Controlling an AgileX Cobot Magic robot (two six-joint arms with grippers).
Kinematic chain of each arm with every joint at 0, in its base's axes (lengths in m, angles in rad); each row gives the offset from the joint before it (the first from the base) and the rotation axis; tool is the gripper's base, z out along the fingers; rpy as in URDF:
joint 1: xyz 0 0 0.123 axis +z
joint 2: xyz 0 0 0 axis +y
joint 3: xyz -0.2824 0 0.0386 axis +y
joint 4: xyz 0.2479 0 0.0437 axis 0.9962 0 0.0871
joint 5: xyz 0 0 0 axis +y
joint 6: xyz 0.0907 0 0.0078 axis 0.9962 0 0.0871
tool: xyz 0 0 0 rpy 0 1.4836 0
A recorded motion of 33 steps. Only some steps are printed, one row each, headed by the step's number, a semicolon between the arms.
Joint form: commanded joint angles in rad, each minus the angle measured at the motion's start. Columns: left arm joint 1, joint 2, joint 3, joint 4, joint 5, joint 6; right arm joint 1, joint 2, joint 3, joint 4, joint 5, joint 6.
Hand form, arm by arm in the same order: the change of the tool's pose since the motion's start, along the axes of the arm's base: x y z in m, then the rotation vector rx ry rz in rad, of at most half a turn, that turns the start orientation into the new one. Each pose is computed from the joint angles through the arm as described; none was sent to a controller.
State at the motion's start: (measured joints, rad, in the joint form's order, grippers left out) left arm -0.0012 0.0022 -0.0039 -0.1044 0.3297 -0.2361; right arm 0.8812 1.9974 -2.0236 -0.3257 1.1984 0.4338
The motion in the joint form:
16: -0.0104 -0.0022 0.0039 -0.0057 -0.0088 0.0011; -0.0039 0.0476 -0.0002 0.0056 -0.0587 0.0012
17: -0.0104 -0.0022 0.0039 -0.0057 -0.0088 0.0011; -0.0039 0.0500 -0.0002 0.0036 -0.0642 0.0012
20: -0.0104 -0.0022 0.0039 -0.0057 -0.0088 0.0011; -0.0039 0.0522 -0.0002 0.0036 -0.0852 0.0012
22: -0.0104 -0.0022 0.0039 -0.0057 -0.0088 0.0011; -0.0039 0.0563 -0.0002 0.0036 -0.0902 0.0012
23: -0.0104 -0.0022 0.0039 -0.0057 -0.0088 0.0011; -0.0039 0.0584 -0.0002 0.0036 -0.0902 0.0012
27: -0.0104 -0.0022 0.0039 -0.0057 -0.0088 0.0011; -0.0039 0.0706 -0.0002 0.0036 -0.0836 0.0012
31: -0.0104 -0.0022 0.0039 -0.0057 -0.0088 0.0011; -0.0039 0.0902 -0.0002 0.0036 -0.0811 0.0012
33: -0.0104 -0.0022 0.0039 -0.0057 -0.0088 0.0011; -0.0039 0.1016 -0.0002 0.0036 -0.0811 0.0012
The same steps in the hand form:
16: 0.0001 -0.0006 -0.0004 -0.0047 -0.0071 -0.0102; 0.0097 0.0107 -0.0190 0.0095 -0.0021 0.0141
17: 0.0001 -0.0006 -0.0004 -0.0047 -0.0071 -0.0102; 0.0103 0.0113 -0.0198 0.0103 -0.0055 0.0158
20: 0.0001 -0.0006 -0.0004 -0.0047 -0.0071 -0.0102; 0.0115 0.0131 -0.0199 0.0236 -0.0172 0.0224
22: 0.0001 -0.0006 -0.0004 -0.0047 -0.0071 -0.0102; 0.0122 0.0141 -0.0216 0.0240 -0.0177 0.0240
23: 0.0001 -0.0006 -0.0004 -0.0047 -0.0071 -0.0102; 0.0125 0.0144 -0.0226 0.0224 -0.0163 0.0240
27: 0.0001 -0.0006 -0.0004 -0.0047 -0.0071 -0.0102; 0.0137 0.0157 -0.0285 0.0084 -0.0043 0.0219
31: 0.0001 -0.0006 -0.0004 -0.0047 -0.0071 -0.0102; 0.0158 0.0183 -0.0376 -0.0083 0.0100 0.0211
33: 0.0001 -0.0006 -0.0004 -0.0047 -0.0071 -0.0102; 0.0171 0.0198 -0.0430 -0.0170 0.0173 0.0211

